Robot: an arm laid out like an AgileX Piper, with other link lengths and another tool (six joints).
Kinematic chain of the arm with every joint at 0, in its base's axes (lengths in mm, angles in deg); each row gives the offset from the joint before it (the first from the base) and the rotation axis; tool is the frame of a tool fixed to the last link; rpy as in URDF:
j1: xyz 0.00 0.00 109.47 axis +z
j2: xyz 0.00 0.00 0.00 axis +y
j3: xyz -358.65 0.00 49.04 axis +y
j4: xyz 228.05 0.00 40.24 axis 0.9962 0 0.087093
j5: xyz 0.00 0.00 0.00 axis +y
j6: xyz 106.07 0.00 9.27 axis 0.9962 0 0.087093
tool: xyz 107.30 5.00 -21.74 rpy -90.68 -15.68 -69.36
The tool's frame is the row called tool.
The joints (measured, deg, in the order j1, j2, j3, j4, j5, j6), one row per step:
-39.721, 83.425, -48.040, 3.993, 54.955, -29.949
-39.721, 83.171, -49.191, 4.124, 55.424, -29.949
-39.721, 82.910, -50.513, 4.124, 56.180, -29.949
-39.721, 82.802, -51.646, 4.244, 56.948, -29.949
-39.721, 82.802, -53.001, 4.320, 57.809, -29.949
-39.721, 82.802, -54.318, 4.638, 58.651, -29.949
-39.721, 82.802, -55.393, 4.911, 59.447, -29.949
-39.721, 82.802, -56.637, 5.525, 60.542, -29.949
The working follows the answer.
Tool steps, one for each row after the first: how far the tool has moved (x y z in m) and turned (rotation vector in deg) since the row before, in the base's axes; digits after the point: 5 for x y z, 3 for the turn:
0.00359, -0.00234, 0.00502, -0.499, -0.804, -0.036
0.00310, -0.00246, 0.00580, -0.510, -0.654, 0.048
0.00258, -0.00151, 0.00463, -0.202, -0.450, -0.004
0.00313, -0.00213, 0.00511, -0.243, -0.443, 0.025
0.00347, -0.00135, 0.00504, -0.061, -0.570, -0.070
0.00250, -0.00073, 0.00416, 0.033, -0.394, -0.045
0.00301, 0.00044, 0.00489, 0.369, -0.506, -0.135

Tool pose at each row, in the base's axes (x y z in m, rotation vector in deg; rounded; the steps above come from the unrounded poses):
0.15874, -0.12914, 0.15870, -117.897, 109.887, 15.532
0.16233, -0.13148, 0.16372, -117.975, 109.710, 14.205
0.16543, -0.13394, 0.16952, -118.177, 109.538, 13.050
0.16801, -0.13545, 0.17415, -118.180, 109.379, 12.383
0.17114, -0.13758, 0.17927, -118.239, 109.214, 11.693
0.17461, -0.13892, 0.18431, -118.049, 108.980, 11.012
0.17711, -0.13966, 0.18847, -117.870, 108.779, 10.612
0.18013, -0.13922, 0.19336, -117.353, 108.442, 10.378

